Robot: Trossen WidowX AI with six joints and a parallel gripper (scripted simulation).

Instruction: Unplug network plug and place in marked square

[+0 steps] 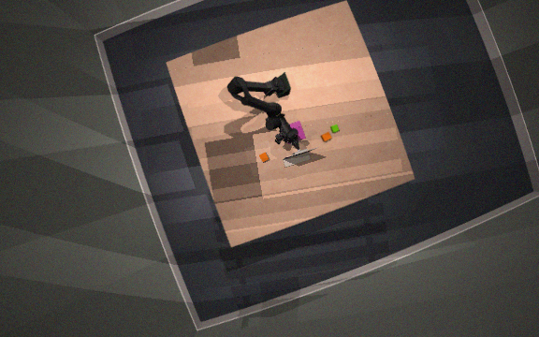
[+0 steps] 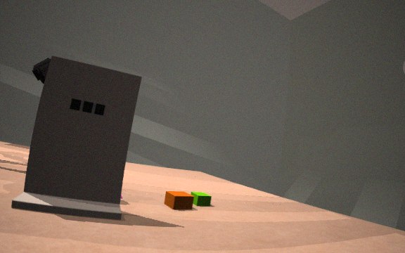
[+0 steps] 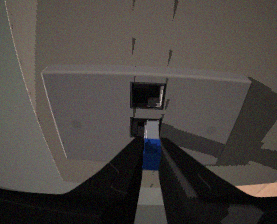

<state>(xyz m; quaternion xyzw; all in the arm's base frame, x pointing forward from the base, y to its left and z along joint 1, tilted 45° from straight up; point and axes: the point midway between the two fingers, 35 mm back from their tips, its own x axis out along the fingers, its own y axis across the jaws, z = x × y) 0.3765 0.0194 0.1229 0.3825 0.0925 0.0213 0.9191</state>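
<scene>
My gripper tip is now 170 mm above the magenta marked square, 120 mm past it and 40 mm to the right of it. Round my gripper tip: grey upright panel: 60 mm below, 30 mm ahead; green block: 290 mm to the left, 160 mm below, 40 mm behind; blue network plug: right at my gripper tip.
</scene>
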